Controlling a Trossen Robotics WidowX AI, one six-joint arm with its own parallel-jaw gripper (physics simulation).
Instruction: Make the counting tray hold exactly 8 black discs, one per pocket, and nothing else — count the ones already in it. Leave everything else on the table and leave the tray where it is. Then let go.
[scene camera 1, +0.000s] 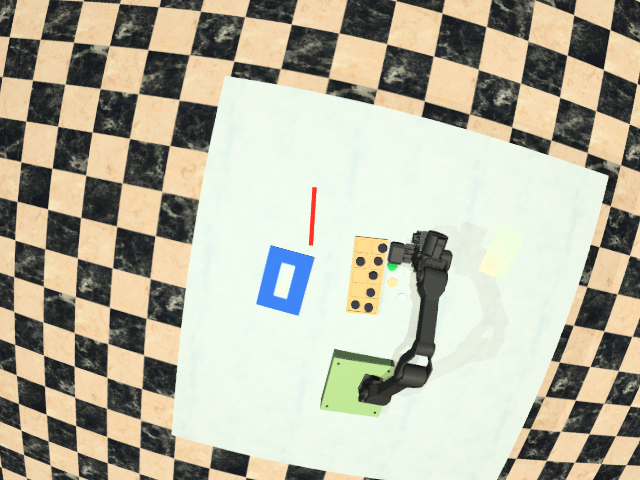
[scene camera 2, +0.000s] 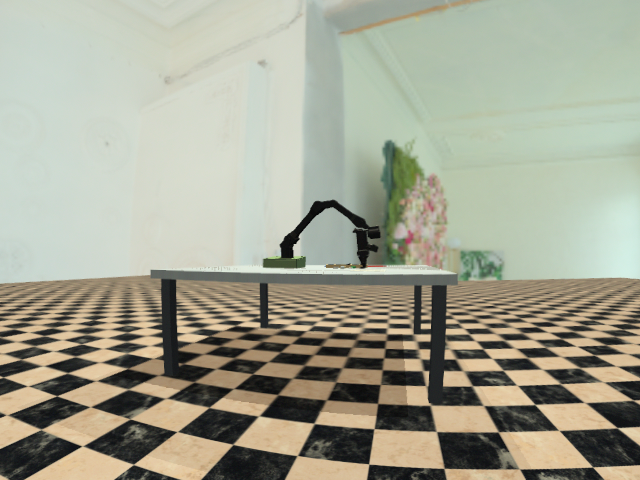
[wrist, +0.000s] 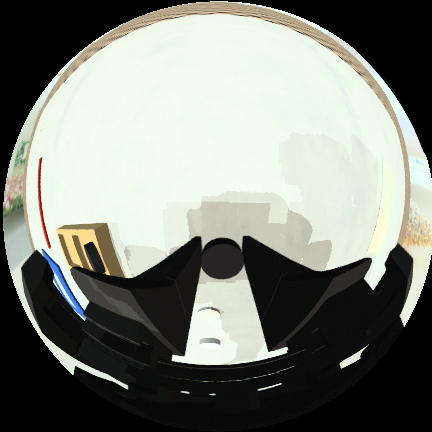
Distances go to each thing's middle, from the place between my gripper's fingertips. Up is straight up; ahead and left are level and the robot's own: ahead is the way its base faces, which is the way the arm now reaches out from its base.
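With the tan counting tray (scene camera 1: 367, 247) as my reference, I find my hand 110 mm to the right of it and 140 mm past it, and 10 mm below it.
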